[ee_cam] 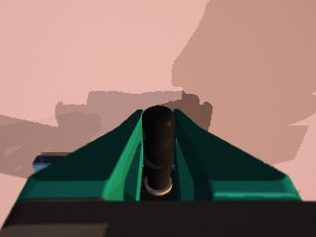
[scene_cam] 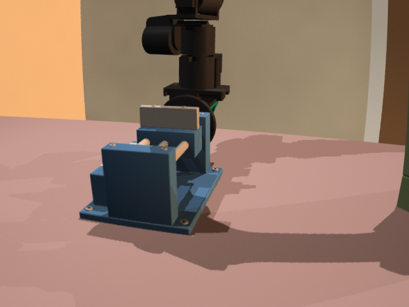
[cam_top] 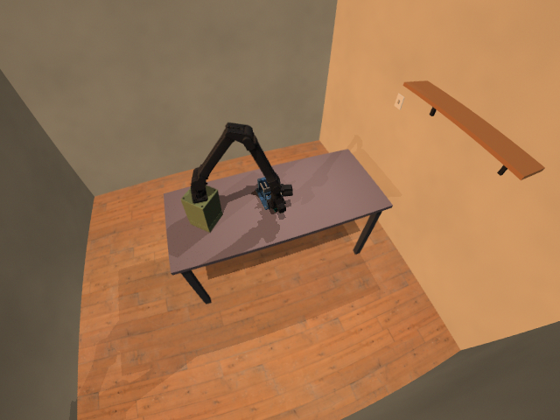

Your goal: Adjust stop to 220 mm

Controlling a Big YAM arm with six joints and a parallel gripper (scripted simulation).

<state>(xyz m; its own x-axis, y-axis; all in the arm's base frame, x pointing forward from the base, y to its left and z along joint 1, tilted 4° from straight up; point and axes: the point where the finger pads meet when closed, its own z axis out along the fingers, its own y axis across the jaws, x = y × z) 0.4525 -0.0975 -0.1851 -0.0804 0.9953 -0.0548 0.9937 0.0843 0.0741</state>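
Right now my hand is 1 cm to the right of the black crank handle. From my hand the other things lie so: grey stop plate: 1 cm ahead, 13 cm to the left, 5 cm above.
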